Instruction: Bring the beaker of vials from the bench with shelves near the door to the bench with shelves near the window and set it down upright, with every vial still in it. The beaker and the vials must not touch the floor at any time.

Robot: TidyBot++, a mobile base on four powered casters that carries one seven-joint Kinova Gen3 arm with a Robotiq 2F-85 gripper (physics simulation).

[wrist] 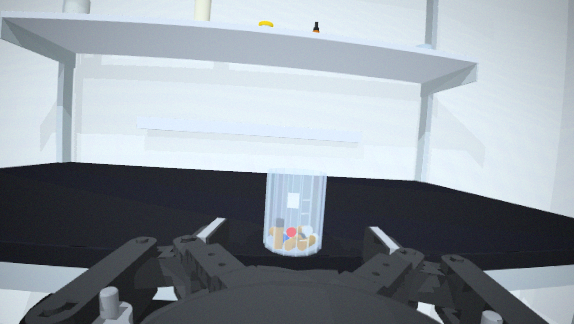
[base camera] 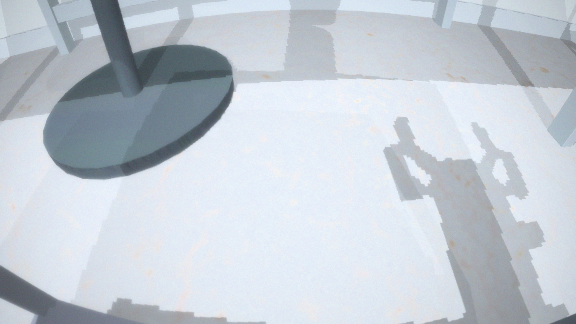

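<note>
The clear beaker [wrist: 295, 212] stands upright on the black bench top [wrist: 150, 205] in the wrist view, near its front edge. Several vials [wrist: 291, 239] with orange-brown, white, red and blue parts show inside at its bottom; one stands taller at the left. My gripper [wrist: 296, 237] is open and empty. Its fingers are spread wide, and the beaker stands ahead of them, apart from both. In the base camera view the beaker and the gripper do not show; the gripper's shadow with two spread fingers lies on the floor.
A grey shelf [wrist: 240, 45] spans above the bench, with a yellow ring-like item [wrist: 266, 24], a small black-and-orange item [wrist: 316, 28] and a cream cylinder [wrist: 202, 10] on it. In the base camera view a round dark stool base [base camera: 185, 110] stands at the left, with pale bench legs [base camera: 443, 14] behind.
</note>
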